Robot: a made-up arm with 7 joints. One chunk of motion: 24 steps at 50 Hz.
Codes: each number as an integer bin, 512 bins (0 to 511) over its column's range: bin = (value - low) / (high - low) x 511, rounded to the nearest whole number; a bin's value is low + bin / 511 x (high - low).
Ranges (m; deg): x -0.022..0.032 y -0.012..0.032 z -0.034..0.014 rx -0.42..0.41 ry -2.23..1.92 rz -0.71..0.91
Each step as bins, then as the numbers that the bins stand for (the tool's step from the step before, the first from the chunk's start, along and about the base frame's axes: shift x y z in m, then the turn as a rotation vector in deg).
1 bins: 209 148 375 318 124 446
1 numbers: 0.00009 0.00074 0.00123 0.097 -1.223 0.704
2 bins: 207 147 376 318 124 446
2 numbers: -0.00013 0.00066 0.00132 0.097 -1.223 0.704
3 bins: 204 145 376 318 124 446
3 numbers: -0.00044 0.00049 0.00132 0.097 -1.223 0.704
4 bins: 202 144 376 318 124 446
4 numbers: -0.00065 0.00040 0.00132 0.097 -1.223 0.704
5 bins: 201 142 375 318 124 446
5 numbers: -0.00076 0.00023 0.00123 0.097 -1.223 0.704
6 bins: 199 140 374 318 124 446
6 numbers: -0.00097 0.00005 0.00113 0.097 -1.223 0.704
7 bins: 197 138 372 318 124 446
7 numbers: -0.00118 -0.00012 0.00094 0.097 -1.223 0.704
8 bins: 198 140 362 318 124 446
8 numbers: -0.00108 0.00005 0.00000 0.097 -1.223 0.704
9 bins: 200 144 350 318 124 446
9 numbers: -0.00086 0.00040 -0.00112 0.097 -1.223 0.704
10 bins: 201 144 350 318 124 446
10 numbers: -0.00076 0.00040 -0.00112 0.097 -1.223 0.704
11 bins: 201 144 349 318 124 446
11 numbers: -0.00076 0.00040 -0.00122 0.097 -1.223 0.704
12 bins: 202 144 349 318 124 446
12 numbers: -0.00065 0.00040 -0.00122 0.097 -1.223 0.704
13 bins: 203 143 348 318 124 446
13 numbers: -0.00055 0.00031 -0.00131 0.097 -1.223 0.704
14 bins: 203 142 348 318 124 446
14 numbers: -0.00055 0.00023 -0.00131 0.097 -1.223 0.704
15 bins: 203 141 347 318 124 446
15 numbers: -0.00055 0.00014 -0.00141 0.097 -1.223 0.704
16 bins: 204 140 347 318 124 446
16 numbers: -0.00044 0.00005 -0.00141 0.097 -1.223 0.704
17 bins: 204 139 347 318 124 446
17 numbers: -0.00044 -0.00003 -0.00141 0.097 -1.223 0.704
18 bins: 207 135 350 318 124 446
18 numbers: -0.00013 -0.00038 -0.00112 0.097 -1.223 0.704
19 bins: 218 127 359 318 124 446
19 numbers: 0.00104 -0.00106 -0.00028 0.097 -1.223 0.704
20 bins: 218 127 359 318 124 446
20 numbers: 0.00104 -0.00106 -0.00028 0.097 -1.223 0.704
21 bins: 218 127 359 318 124 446
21 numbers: 0.00104 -0.00106 -0.00028 0.097 -1.223 0.704
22 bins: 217 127 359 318 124 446
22 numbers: 0.00093 -0.00106 -0.00028 0.097 -1.223 0.704
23 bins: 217 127 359 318 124 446
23 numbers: 0.00093 -0.00106 -0.00028 0.097 -1.223 0.704
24 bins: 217 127 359 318 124 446
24 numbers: 0.00093 -0.00106 -0.00028 0.097 -1.223 0.704
